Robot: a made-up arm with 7 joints.
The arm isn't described. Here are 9 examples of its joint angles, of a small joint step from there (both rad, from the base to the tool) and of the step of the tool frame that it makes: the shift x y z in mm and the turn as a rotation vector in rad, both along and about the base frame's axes.
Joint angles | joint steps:
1: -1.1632 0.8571 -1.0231 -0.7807 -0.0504 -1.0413 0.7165 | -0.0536 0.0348 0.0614 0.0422 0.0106 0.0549 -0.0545
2: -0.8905 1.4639 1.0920 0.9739 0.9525 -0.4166 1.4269 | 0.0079 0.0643 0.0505 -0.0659 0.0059 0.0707 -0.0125
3: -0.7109 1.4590 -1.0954 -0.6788 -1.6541 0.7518 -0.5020 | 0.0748 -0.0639 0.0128 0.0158 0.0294 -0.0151 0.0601
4: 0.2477 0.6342 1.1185 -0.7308 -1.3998 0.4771 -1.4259 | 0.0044 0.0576 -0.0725 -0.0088 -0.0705 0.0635 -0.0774
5: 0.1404 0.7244 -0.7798 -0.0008 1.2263 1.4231 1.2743 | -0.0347 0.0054 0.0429 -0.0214 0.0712 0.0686 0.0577
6: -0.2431 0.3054 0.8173 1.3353 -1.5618 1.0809 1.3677 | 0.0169 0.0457 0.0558 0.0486 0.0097 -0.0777 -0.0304
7: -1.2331 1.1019 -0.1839 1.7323 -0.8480 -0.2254 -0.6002 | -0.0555 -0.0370 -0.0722 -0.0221 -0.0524 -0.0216 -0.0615
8: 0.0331 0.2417 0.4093 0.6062 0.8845 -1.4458 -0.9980 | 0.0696 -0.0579 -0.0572 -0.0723 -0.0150 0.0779 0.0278
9: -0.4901 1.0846 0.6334 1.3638 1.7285 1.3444 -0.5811 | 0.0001 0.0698 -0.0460 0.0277 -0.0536 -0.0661 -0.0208
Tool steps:
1: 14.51 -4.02 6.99 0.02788 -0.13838 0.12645
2: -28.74 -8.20 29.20 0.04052 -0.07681 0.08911
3: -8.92 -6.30 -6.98 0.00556 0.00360 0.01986
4: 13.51 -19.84 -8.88 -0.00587 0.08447 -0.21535
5: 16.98 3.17 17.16 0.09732 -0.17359 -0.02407
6: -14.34 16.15 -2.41 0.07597 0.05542 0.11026
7: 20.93 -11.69 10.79 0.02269 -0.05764 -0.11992
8: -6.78 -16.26 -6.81 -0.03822 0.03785 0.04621
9: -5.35 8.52 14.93 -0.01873 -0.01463 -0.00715
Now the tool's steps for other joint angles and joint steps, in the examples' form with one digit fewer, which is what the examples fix.
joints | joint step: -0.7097 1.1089 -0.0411 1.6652 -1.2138 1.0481 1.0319 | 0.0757 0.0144 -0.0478 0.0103 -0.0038 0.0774 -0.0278
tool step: -28.8 2.4 -0.7 -0.0511 0.1072 0.0182
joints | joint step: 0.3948 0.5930 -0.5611 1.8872 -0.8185 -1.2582 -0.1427 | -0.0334 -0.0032 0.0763 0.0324 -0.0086 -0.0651 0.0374
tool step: 5.0 -0.5 3.1 0.0844 -0.1118 0.0089
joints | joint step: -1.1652 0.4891 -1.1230 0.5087 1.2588 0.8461 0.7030 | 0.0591 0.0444 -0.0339 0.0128 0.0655 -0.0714 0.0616
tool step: -3.7 13.1 -26.7 0.1379 0.0213 -0.0696
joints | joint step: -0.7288 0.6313 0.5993 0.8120 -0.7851 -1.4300 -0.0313 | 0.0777 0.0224 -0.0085 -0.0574 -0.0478 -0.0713 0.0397
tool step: -15.2 2.7 1.7 0.0297 -0.0670 0.0562
